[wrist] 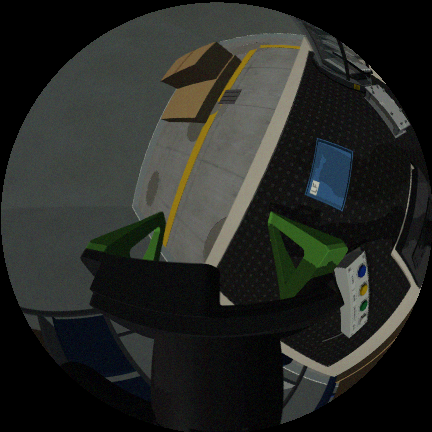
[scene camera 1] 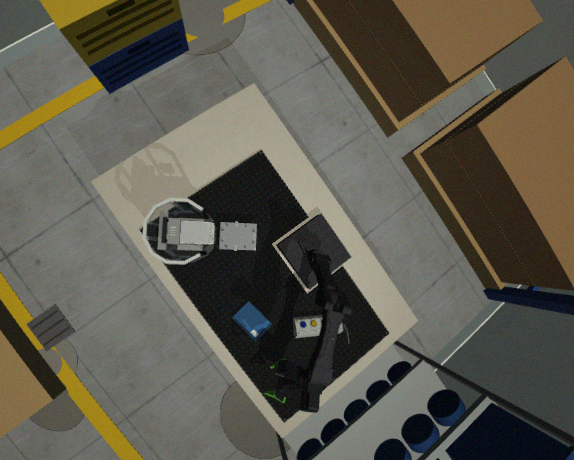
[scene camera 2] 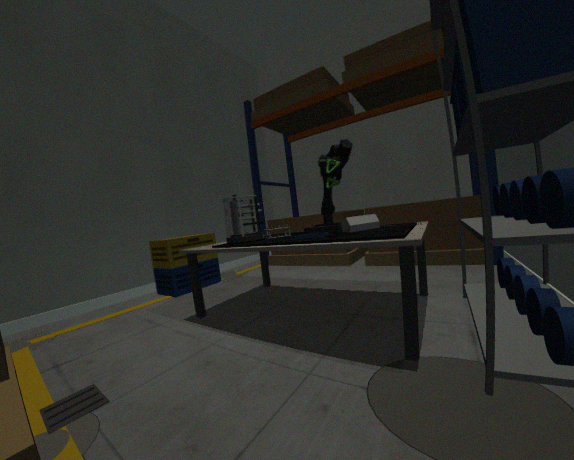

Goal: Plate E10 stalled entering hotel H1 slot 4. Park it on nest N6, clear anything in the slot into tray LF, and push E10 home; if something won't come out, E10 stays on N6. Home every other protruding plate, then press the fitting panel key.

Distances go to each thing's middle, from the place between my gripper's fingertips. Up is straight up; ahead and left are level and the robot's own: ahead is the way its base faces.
My gripper is now 40 mm past the blue pad [wrist: 331, 165], 160 mm to the left of it and 280 mm above it. From my hand the other things lie so: round plate rack [scene camera 1: 161, 228] 20 mm ahead, 640 mm to the right, 120 mm below.
